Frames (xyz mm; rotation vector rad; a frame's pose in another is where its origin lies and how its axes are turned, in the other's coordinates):
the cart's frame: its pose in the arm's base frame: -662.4 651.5 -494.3 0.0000 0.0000 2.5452
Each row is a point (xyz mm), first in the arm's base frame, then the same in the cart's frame.
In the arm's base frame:
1: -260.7 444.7 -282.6
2: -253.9 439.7 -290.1
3: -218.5 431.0 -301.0
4: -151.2 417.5 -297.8
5: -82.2 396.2 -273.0
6: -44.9 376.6 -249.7
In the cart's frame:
1: -448.5 -54.5 211.7
2: -456.9 -54.2 204.2
3: -491.1 -66.9 193.3
4: -554.4 -93.5 196.5
5: -623.4 -114.6 221.3
6: -665.3 -119.4 244.6

